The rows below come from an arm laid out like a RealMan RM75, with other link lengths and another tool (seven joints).
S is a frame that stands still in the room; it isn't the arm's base.
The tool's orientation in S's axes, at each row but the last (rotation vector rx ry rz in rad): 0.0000, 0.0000, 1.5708; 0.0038, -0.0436, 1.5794; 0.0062, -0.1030, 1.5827; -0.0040, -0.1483, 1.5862; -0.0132, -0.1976, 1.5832
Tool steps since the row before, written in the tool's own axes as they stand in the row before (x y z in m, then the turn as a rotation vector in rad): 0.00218, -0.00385, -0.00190, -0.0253, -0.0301, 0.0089; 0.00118, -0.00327, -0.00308, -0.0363, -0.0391, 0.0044; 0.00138, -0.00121, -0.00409, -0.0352, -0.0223, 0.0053; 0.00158, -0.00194, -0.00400, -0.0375, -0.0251, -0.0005; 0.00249, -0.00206, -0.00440, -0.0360, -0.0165, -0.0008
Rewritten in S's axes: 0.00385, 0.00218, -0.00190, 0.0301, -0.0253, 0.0089; 0.00334, 0.00130, -0.00296, 0.0393, -0.0361, 0.0043; 0.00144, 0.00167, -0.00390, 0.0225, -0.0352, 0.0042; 0.00228, 0.00197, -0.00363, 0.0259, -0.0370, -0.0014; 0.00256, 0.00301, -0.00377, 0.0173, -0.0355, -0.0027
